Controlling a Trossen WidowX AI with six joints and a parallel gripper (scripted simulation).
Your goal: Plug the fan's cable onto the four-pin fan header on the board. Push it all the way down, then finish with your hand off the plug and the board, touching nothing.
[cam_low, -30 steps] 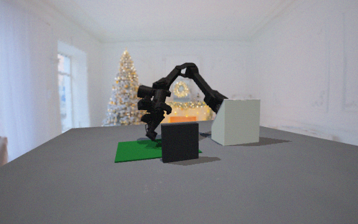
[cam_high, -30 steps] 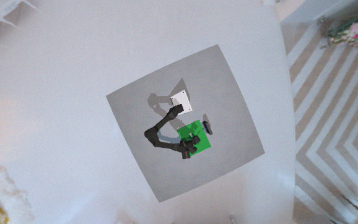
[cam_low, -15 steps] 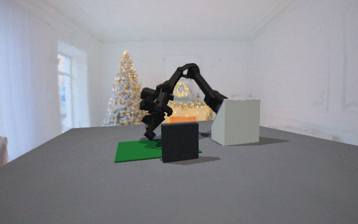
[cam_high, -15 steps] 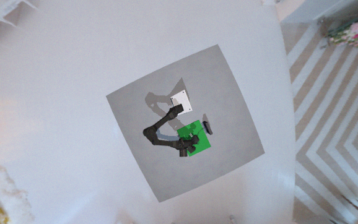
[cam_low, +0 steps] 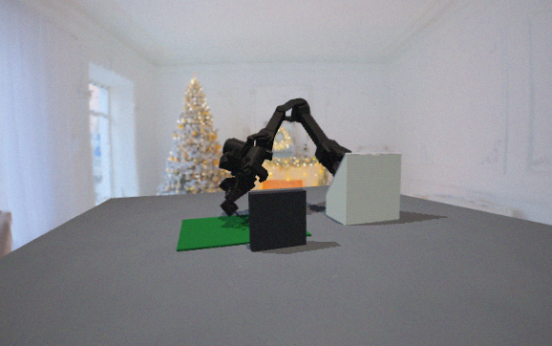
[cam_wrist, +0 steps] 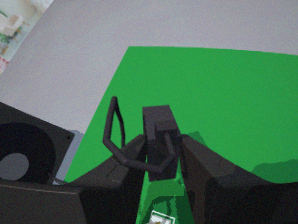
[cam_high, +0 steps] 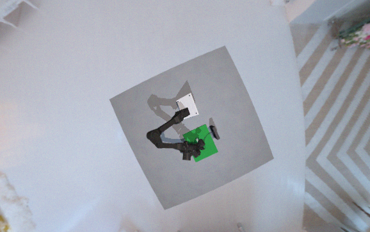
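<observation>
Now: gripper tip 70 mm past the white four-pin fan header, 10 mm to the left of it and 70 mm above it. Also, from my gripper tip: black fan plug (10 mm to the left, 10 mm below); then black fan (100 mm behind, 160 mm to the left, 10 mm below); then board (30 mm behind, 10 mm to the left, 80 mm below).
</observation>
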